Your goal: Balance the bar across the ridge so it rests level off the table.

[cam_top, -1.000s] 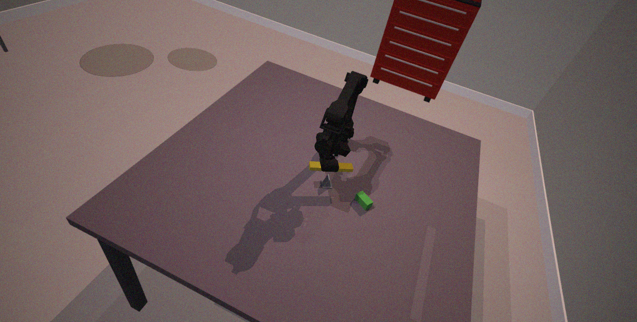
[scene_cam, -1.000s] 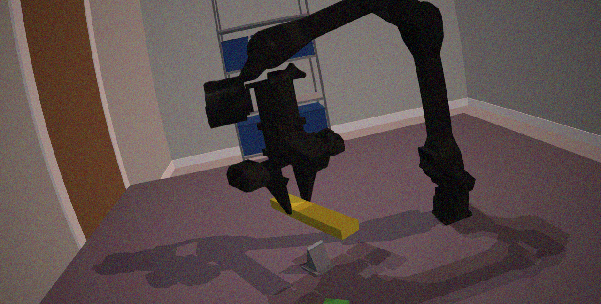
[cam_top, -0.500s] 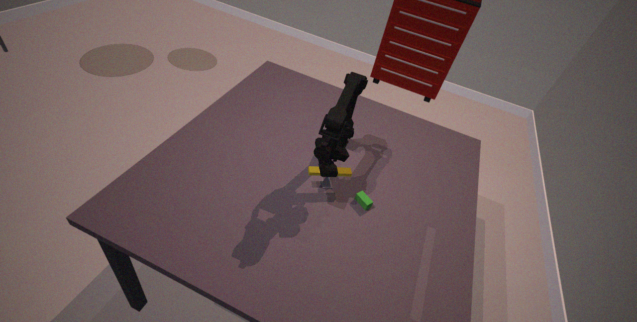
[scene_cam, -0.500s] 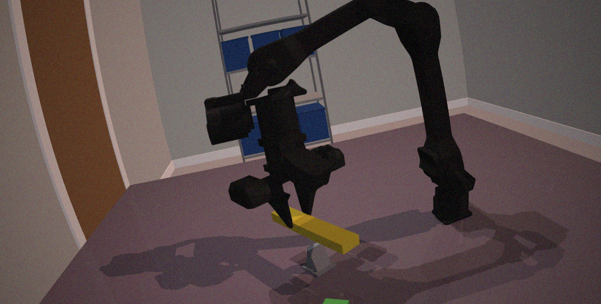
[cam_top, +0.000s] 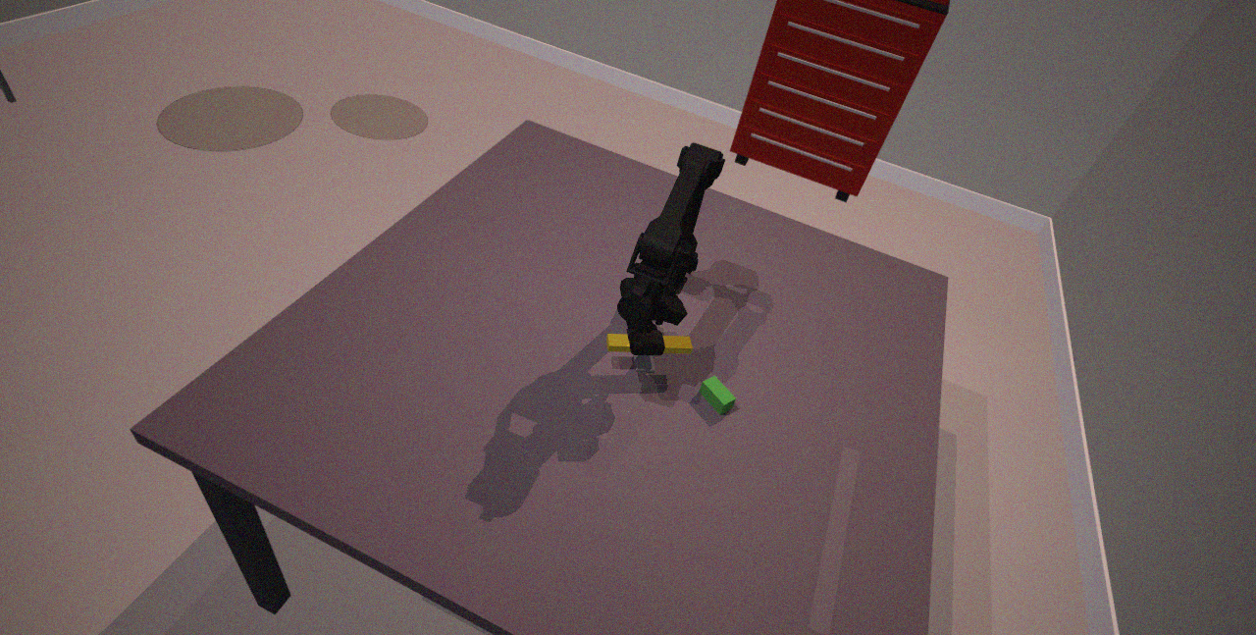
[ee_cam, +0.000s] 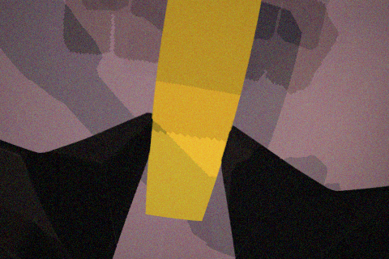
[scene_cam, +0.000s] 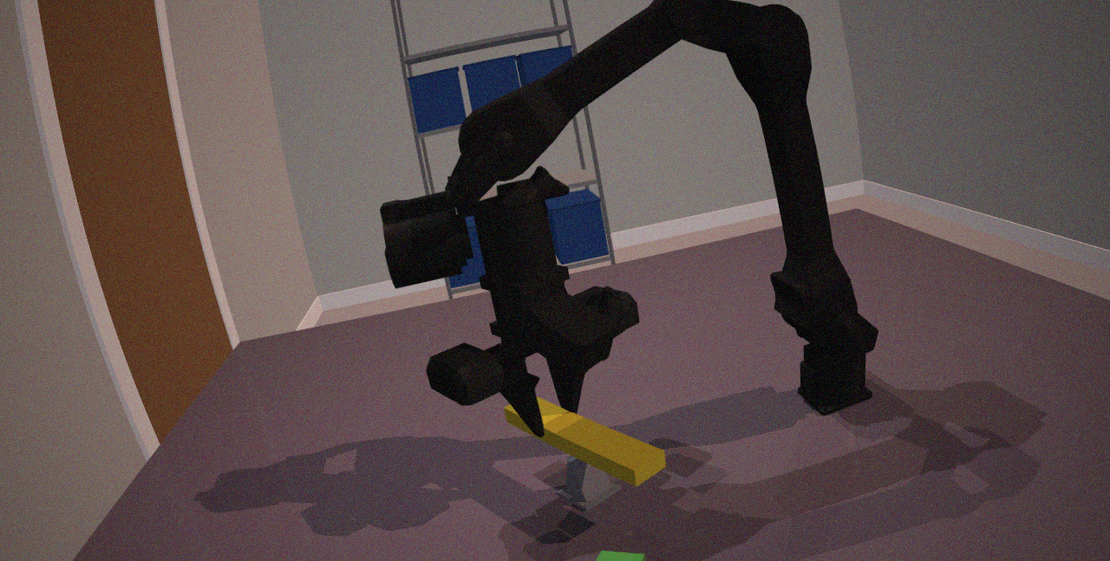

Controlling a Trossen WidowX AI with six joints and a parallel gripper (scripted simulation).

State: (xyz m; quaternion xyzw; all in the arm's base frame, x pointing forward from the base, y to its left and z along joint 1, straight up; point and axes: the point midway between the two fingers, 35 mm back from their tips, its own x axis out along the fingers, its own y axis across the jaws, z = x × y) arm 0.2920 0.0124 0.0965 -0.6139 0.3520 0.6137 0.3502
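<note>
My gripper tip is now 3 cm to the right of the yellow bar and 2 cm past it. Round my gripper tip: green block (19 cm to the left, 5 cm below).
</note>
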